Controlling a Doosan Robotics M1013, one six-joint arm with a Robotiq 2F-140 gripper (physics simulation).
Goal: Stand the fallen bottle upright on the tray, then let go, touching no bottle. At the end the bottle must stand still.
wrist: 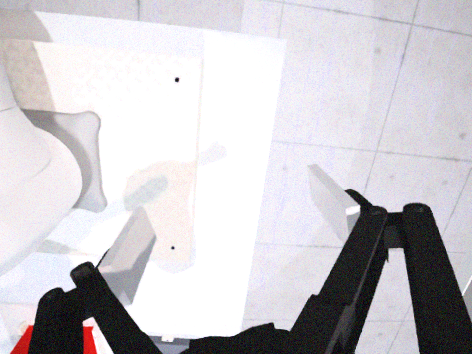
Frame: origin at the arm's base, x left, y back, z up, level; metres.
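Seen in the pictures: gripper, between the fingertips: (228, 203); arm's base, origin of its link: (50, 160).
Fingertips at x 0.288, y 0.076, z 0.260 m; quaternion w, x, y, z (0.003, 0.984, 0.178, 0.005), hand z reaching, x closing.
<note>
Offsets run from my fingertips to a thing's top centre. "*": to the spot under its first point. Level surfaces: height alone.
My gripper (228, 203) is open and empty, its two pale finger pads wide apart over the white table and its right edge. A short piece of the grey tray {* dx -0.079, dy -0.629, dz -0.342 m} (172, 346) shows at the bottom edge of the wrist view, with a small white tab on its rim. The black gripper body covers part of that area. The fallen bottle does not show in the wrist view.
Part of a red crate {* dx -0.296, dy -0.598, dz -0.325 m} (89, 340) shows at the bottom left, behind the left finger linkage. A large pale robot part (37, 175) fills the left side. The white table {dz -0.367 m} (240, 100) ends right of the middle, with tiled floor (330, 110) beyond. Faint shadows lie on the table.
</note>
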